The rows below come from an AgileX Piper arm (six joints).
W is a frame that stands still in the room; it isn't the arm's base.
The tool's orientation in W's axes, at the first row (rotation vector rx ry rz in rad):
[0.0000 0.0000 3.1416]
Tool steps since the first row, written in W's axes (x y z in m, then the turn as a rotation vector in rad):
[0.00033 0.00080 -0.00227 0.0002 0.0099 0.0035]
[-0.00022 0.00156 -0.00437 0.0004 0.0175 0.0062]
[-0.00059 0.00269 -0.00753 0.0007 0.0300 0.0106]
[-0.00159 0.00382 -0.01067 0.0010 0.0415 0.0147]
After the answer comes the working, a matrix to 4 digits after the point.
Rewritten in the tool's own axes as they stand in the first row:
[-0.00033 -0.00080 -0.00227 -0.0002 -0.0099 0.0035]
[0.00022 -0.00156 -0.00437 -0.0004 -0.0175 0.0062]
[0.00059 -0.00269 -0.00753 -0.0007 -0.0300 0.0106]
[0.00159 -0.00382 -0.01067 -0.0010 -0.0415 0.0147]

The tool's axes in the first row as the columns of a matrix, in W's axes (rounded; the answer above uses it unrounded):
[-1.0000 0.0000 0.0000]
[0.0000 -1.0000 0.0000]
[0.0000 0.0000 1.0000]

